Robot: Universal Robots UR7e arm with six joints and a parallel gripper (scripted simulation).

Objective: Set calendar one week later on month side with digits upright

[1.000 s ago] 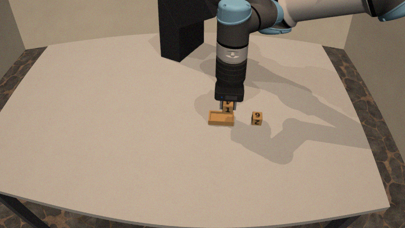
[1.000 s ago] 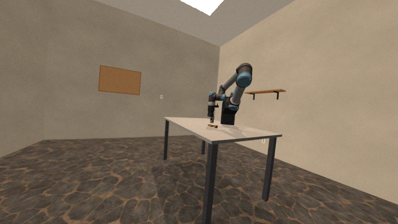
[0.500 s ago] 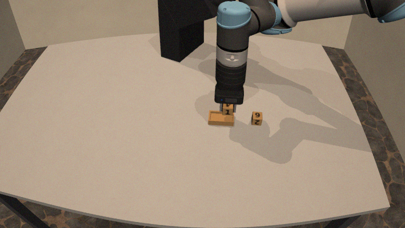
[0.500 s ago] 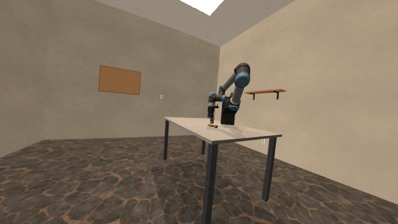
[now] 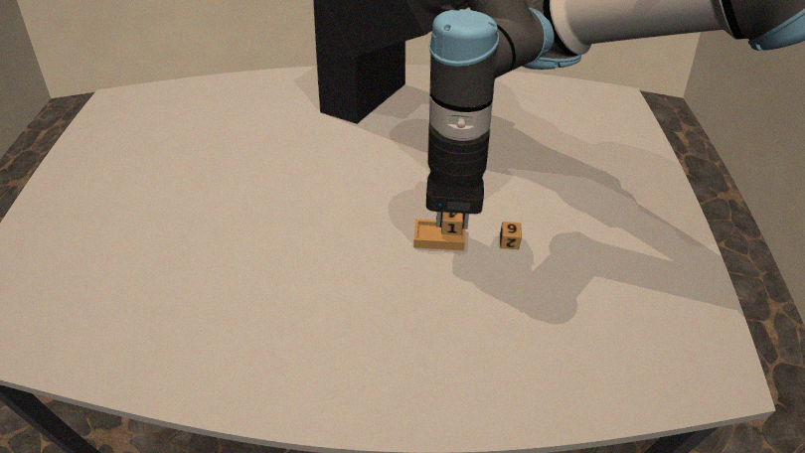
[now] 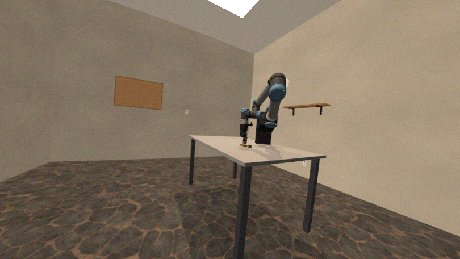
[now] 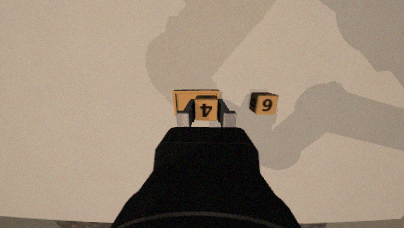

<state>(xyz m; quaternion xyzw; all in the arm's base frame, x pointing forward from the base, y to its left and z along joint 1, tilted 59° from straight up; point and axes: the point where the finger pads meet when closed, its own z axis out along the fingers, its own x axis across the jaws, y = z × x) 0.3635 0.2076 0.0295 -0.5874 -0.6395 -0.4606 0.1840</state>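
The orange tray lies 4 cm below my hand and 2 cm to the right of it. The rest, counted from my hand: cube (9 cm to the left, 4 cm below, 2 cm behind).
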